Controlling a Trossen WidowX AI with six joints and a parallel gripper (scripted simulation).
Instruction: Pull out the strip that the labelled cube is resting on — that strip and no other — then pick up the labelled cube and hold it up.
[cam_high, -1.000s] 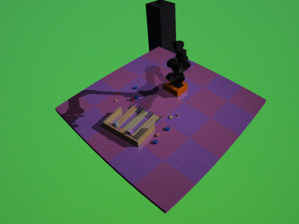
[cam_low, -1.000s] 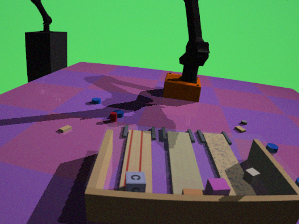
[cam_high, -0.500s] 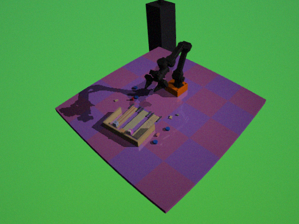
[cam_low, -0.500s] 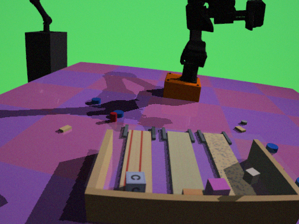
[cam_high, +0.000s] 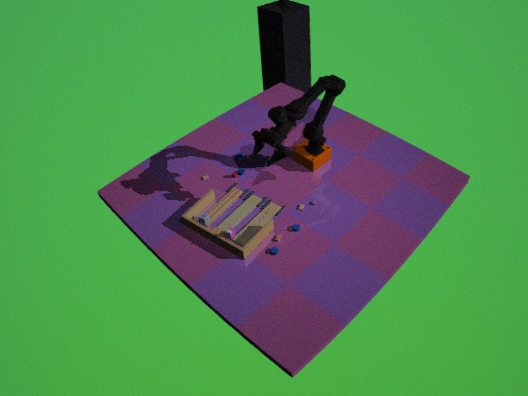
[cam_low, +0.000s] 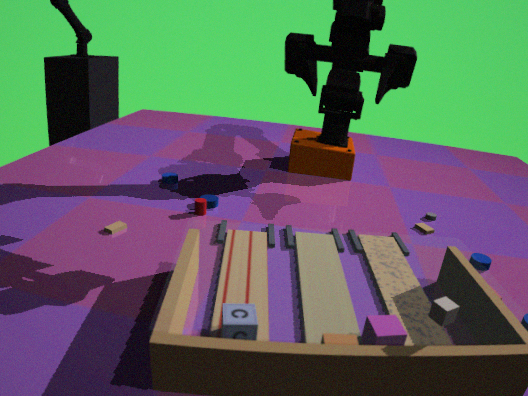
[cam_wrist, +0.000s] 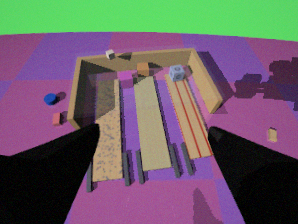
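My gripper tip is 20 cm above the red-lined strip, 16 cm short of it and 8 cm to the left of it. From my gripper tip the other things lie so: grey cube: 26 cm ahead, 13 cm below, 11 cm to the left.
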